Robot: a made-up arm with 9 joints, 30 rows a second.
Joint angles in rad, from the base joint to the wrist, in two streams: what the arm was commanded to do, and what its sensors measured. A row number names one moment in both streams.
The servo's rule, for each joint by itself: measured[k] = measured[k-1] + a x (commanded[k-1-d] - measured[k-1]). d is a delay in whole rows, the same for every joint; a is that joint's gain. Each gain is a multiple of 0.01, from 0.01 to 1. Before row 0 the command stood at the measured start. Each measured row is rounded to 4 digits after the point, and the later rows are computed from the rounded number. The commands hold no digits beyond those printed.
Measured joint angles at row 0:
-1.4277 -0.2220 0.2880 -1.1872 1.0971 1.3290 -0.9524 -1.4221 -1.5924
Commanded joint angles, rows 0 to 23:
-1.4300 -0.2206 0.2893 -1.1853 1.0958 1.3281 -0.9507 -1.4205 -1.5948
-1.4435 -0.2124 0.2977 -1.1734 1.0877 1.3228 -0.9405 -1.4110 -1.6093
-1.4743 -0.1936 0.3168 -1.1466 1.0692 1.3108 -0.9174 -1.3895 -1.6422
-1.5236 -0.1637 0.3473 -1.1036 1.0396 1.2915 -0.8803 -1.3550 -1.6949
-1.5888 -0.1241 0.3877 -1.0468 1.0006 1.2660 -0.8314 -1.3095 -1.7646
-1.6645 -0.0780 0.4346 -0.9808 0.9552 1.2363 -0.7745 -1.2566 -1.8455
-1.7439 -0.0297 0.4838 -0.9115 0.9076 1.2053 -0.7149 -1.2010 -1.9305
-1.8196 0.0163 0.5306 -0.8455 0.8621 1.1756 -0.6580 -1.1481 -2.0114
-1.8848 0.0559 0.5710 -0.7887 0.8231 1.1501 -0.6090 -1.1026 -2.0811
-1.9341 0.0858 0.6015 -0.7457 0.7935 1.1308 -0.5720 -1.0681 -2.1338
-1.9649 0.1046 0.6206 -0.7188 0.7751 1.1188 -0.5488 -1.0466 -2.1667
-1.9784 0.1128 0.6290 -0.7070 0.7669 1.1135 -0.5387 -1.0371 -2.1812
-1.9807 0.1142 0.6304 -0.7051 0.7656 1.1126 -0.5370 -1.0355 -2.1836
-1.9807 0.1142 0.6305 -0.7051 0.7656 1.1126 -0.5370 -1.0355 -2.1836
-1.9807 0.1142 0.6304 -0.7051 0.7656 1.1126 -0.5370 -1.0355 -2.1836
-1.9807 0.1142 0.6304 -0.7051 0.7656 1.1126 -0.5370 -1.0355 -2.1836
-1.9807 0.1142 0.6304 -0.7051 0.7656 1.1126 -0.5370 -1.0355 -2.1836
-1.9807 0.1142 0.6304 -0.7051 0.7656 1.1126 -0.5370 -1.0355 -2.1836
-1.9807 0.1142 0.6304 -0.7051 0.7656 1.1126 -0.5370 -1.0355 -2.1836
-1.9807 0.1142 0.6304 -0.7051 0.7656 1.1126 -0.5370 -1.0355 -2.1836
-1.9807 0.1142 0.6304 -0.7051 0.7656 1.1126 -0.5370 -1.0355 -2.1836
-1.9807 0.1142 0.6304 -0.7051 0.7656 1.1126 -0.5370 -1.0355 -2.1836
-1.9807 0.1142 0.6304 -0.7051 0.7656 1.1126 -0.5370 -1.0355 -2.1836
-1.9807 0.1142 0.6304 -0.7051 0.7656 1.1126 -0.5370 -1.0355 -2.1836
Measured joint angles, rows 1 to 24:
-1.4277 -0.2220 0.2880 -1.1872 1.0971 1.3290 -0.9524 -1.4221 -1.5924
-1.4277 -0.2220 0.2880 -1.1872 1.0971 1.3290 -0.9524 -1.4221 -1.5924
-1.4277 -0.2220 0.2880 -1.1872 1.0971 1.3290 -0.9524 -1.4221 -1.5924
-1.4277 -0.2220 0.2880 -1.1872 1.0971 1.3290 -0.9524 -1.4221 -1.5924
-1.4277 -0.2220 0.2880 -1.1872 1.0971 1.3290 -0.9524 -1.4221 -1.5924
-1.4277 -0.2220 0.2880 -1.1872 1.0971 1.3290 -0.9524 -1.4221 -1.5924
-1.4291 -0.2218 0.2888 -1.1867 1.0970 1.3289 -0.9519 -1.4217 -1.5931
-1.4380 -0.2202 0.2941 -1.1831 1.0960 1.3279 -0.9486 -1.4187 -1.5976
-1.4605 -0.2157 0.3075 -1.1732 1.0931 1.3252 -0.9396 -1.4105 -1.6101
-1.4996 -0.2069 0.3310 -1.1544 1.0872 1.3198 -0.9224 -1.3950 -1.6338
-1.5549 -0.1928 0.3645 -1.1253 1.0777 1.3112 -0.8960 -1.3711 -1.6704
-1.6229 -0.1733 0.4059 -1.0863 1.0642 1.2992 -0.8608 -1.3390 -1.7194
-1.6979 -0.1489 0.4519 -1.0391 1.0470 1.2842 -0.8185 -1.3004 -1.7785
-1.7734 -0.1208 0.4983 -0.9868 1.0267 1.2668 -0.7720 -1.2578 -1.8437
-1.8425 -0.0908 0.5412 -0.9333 1.0043 1.2481 -0.7247 -1.2143 -1.9102
-1.8993 -0.0608 0.5768 -0.8826 0.9811 1.2293 -0.6804 -1.1734 -1.9728
-1.9400 -0.0327 0.6026 -0.8384 0.9584 1.2116 -0.6422 -1.1379 -2.0271
-1.9638 -0.0080 0.6182 -0.8029 0.9373 1.1959 -0.6122 -1.1097 -2.0702
-1.9743 0.0128 0.6254 -0.7765 0.9184 1.1826 -0.5904 -1.0889 -2.1020
-1.9783 0.0300 0.6284 -0.7572 0.9016 1.1714 -0.5749 -1.0739 -2.1248
-1.9798 0.0443 0.6296 -0.7431 0.8866 1.1620 -0.5639 -1.0631 -2.1413
-1.9804 0.0562 0.6301 -0.7328 0.8733 1.1541 -0.5561 -1.0554 -2.1531
-1.9806 0.0661 0.6303 -0.7253 0.8615 1.1475 -0.5506 -1.0498 -2.1616
-1.9807 0.0743 0.6304 -0.7198 0.8510 1.1419 -0.5467 -1.0458 -2.1678
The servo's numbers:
d 6
a 0.62 0.17 0.59 0.27 0.11 0.16 0.29 0.28 0.28

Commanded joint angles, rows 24 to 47:
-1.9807 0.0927 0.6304 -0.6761 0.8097 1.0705 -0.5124 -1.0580 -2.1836
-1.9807 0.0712 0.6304 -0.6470 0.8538 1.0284 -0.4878 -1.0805 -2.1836
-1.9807 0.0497 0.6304 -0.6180 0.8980 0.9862 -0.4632 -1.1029 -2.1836
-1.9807 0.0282 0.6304 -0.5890 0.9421 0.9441 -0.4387 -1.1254 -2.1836
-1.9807 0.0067 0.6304 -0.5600 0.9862 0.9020 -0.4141 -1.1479 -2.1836
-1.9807 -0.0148 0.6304 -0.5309 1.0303 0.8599 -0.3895 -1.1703 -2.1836
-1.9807 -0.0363 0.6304 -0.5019 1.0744 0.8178 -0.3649 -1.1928 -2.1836
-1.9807 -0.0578 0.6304 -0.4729 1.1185 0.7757 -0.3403 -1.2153 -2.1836
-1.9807 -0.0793 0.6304 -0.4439 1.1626 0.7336 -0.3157 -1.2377 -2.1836
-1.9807 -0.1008 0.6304 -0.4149 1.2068 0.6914 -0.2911 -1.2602 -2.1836
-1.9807 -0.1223 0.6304 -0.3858 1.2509 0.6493 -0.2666 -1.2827 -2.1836
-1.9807 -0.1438 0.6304 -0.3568 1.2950 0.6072 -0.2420 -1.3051 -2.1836
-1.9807 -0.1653 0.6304 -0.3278 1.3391 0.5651 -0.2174 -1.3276 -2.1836
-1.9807 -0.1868 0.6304 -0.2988 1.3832 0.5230 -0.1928 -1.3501 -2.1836
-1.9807 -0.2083 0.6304 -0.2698 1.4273 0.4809 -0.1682 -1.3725 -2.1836
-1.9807 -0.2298 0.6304 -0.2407 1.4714 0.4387 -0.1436 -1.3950 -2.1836
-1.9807 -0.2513 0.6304 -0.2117 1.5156 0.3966 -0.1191 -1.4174 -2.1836
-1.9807 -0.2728 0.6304 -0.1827 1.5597 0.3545 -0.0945 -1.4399 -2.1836
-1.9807 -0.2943 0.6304 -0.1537 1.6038 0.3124 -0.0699 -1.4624 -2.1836
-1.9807 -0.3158 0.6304 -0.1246 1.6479 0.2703 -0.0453 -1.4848 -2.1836
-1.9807 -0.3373 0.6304 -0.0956 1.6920 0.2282 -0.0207 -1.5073 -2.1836
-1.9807 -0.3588 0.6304 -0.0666 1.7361 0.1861 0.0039 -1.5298 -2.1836
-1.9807 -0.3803 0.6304 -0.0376 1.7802 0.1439 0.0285 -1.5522 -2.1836
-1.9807 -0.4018 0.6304 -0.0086 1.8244 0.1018 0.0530 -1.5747 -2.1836
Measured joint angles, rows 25 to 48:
-1.9807 0.0811 0.6304 -0.7158 0.8416 1.1372 -0.5439 -1.0429 -2.1722
-1.9807 0.0867 0.6304 -0.7129 0.8332 1.1333 -0.5419 -1.0408 -2.1754
-1.9807 0.0914 0.6304 -0.7108 0.8258 1.1300 -0.5405 -1.0393 -2.1777
-1.9807 0.0953 0.6304 -0.7093 0.8192 1.1272 -0.5395 -1.0382 -2.1794
-1.9807 0.0985 0.6304 -0.7082 0.8133 1.1249 -0.5388 -1.0374 -2.1806
-1.9807 0.1012 0.6304 -0.7074 0.8081 1.1229 -0.5383 -1.0369 -2.1814
-1.9807 0.0998 0.6304 -0.6989 0.8083 1.1145 -0.5308 -1.0428 -2.1820
-1.9807 0.0949 0.6304 -0.6849 0.8133 1.1007 -0.5183 -1.0534 -2.1824
-1.9807 0.0872 0.6304 -0.6668 0.8226 1.0824 -0.5023 -1.0673 -2.1827
-1.9807 0.0772 0.6304 -0.6458 0.8357 1.0603 -0.4839 -1.0836 -2.1830
-1.9807 0.0652 0.6304 -0.6226 0.8523 1.0350 -0.4637 -1.1016 -2.1832
-1.9807 0.0516 0.6304 -0.5978 0.8719 1.0070 -0.4422 -1.1208 -2.1833
-1.9807 0.0367 0.6304 -0.5719 0.8942 0.9767 -0.4198 -1.1410 -2.1834
-1.9807 0.0206 0.6304 -0.5452 0.9189 0.9445 -0.3967 -1.1618 -2.1835
-1.9807 0.0036 0.6304 -0.5178 0.9457 0.9108 -0.3732 -1.1831 -2.1835
-1.9807 -0.0141 0.6304 -0.4900 0.9744 0.8757 -0.3494 -1.2047 -2.1835
-1.9807 -0.0325 0.6304 -0.4619 1.0048 0.8395 -0.3254 -1.2265 -2.1835
-1.9807 -0.0514 0.6304 -0.4335 1.0367 0.8023 -0.3012 -1.2485 -2.1835
-1.9807 -0.0708 0.6304 -0.4050 1.0700 0.7643 -0.2769 -1.2706 -2.1835
-1.9807 -0.0905 0.6304 -0.3763 1.1045 0.7257 -0.2525 -1.2929 -2.1835
-1.9807 -0.1105 0.6304 -0.3475 1.1400 0.6865 -0.2281 -1.3152 -2.1835
-1.9807 -0.1308 0.6304 -0.3187 1.1765 0.6469 -0.2036 -1.3375 -2.1835
-1.9807 -0.1513 0.6304 -0.2898 1.2138 0.6069 -0.1791 -1.3599 -2.1835
-1.9807 -0.1720 0.6304 -0.2609 1.2518 0.5665 -0.1546 -1.3823 -2.1835

